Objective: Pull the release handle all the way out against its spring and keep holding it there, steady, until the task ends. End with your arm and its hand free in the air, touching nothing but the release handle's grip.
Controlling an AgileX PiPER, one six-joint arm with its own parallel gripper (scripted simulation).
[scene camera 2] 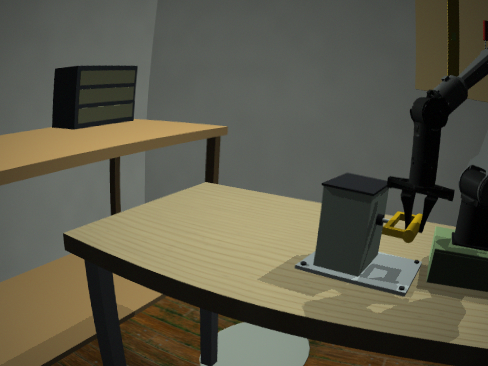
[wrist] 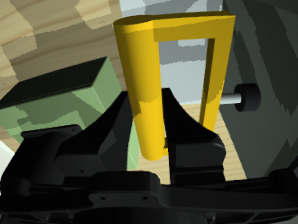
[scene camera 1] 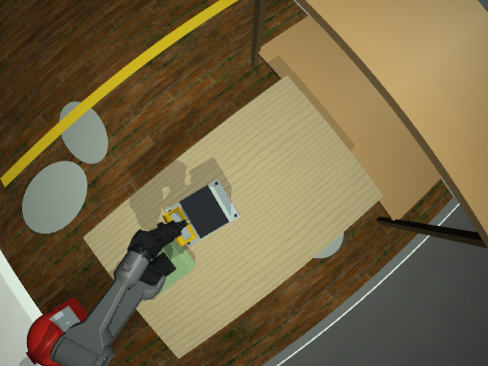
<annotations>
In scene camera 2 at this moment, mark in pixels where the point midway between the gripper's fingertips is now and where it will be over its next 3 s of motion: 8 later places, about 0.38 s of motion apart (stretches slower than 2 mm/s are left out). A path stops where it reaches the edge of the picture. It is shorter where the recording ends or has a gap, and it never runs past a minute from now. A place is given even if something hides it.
The gripper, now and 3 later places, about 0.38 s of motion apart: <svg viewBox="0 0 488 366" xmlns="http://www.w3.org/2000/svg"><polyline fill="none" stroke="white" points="414,229 418,230 429,233 435,234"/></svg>
</annotations>
